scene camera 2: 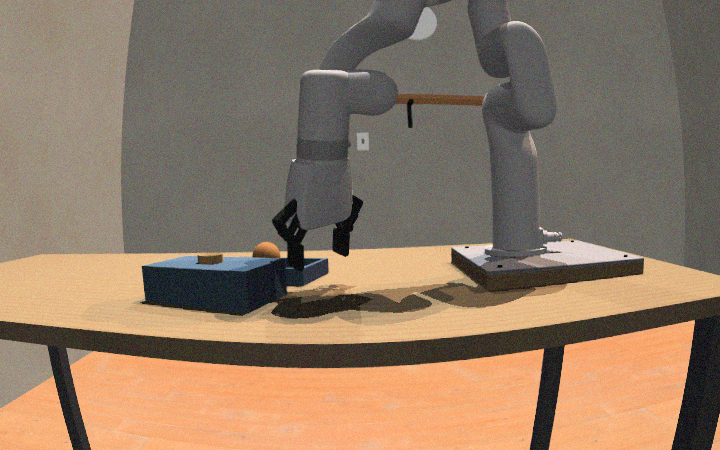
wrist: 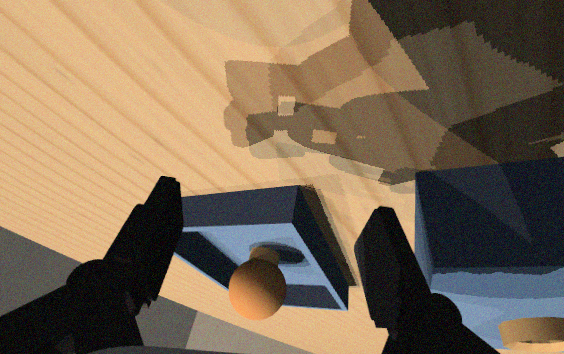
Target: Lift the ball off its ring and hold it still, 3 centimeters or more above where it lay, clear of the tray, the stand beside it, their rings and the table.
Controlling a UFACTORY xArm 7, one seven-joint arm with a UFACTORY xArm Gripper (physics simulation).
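Frame: origin at the arm's base, x ahead, y left, z up, level; metres.
Where they show: gripper, fingertip midpoint: [scene camera 2: 318,260] [wrist: 276,214]; arm's base, link origin: [scene camera 2: 516,252].
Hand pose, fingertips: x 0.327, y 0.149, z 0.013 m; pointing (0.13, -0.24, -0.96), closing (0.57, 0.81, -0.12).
Things, the pixels of their top centre, and the offset from my fingertips. "*": a spot on its surface instead. Level surfaces: height alone.
- orange ball, top centre: [wrist: 251,319] [scene camera 2: 265,242] dx +0.120, dy -0.078, dz +0.022 m
- small tan ring, surface spot: [wrist: 264,255] * dx +0.108, dy -0.071, dz -0.031 m
- shallow blue tray, top centre: [wrist: 259,278] [scene camera 2: 266,262] dx +0.120, dy -0.078, dz -0.014 m
- wooden table, surface height: dz -0.042 m
The orange ball [scene camera 2: 266,249] [wrist: 257,289] rests on a small tan ring [wrist: 264,255] inside the shallow blue tray [scene camera 2: 314,271] [wrist: 240,209]. In the scene view the stand hides the ball's lower part and much of the tray. My gripper [scene camera 2: 318,253] [wrist: 276,214] is open and empty. Its fingers point down, one near the tray's visible end and one off to the right in the scene view. In the wrist view the ball appears between the two fingers, lower in the picture than their tips, and neither finger touches it.
The taller blue stand [scene camera 2: 193,288] [wrist: 490,220] is beside the tray, with its own tan ring [scene camera 2: 210,258] [wrist: 532,332] on top. The wooden table [scene camera 2: 403,323] [wrist: 125,125] carries the arm's base plate [scene camera 2: 600,261] at the right. The arm's shadow falls across the table.
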